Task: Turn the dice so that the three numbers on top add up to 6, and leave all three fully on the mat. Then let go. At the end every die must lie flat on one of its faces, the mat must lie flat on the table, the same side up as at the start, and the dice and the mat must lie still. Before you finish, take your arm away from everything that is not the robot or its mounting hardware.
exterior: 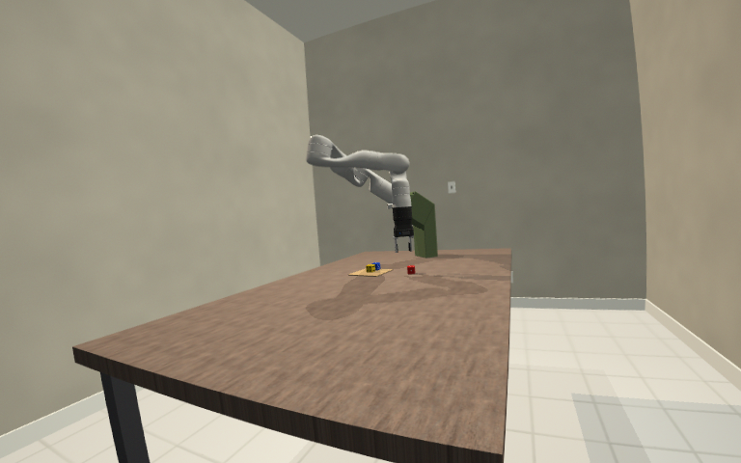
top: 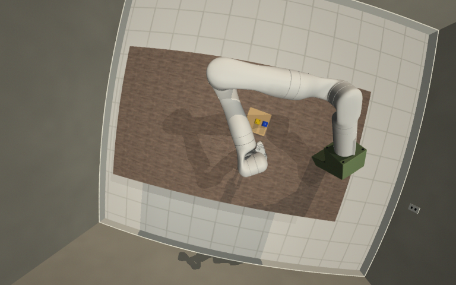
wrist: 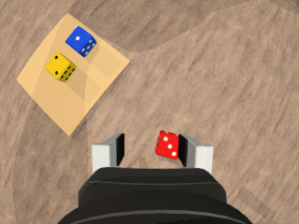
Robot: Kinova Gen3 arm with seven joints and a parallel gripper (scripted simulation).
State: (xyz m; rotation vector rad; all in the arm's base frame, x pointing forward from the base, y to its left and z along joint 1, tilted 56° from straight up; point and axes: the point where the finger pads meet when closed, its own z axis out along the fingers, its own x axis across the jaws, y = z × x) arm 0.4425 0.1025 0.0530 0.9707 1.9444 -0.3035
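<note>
Now: the red die 30 mm to the left of my hand and 90 mm below it. From my hand the other things lie so: yellow die 40 mm behind, 150 mm to the right, 90 mm below; blue die 80 mm behind, 140 mm to the right, 90 mm below; tan mat 40 mm behind, 150 mm to the right, 110 mm below.
</note>
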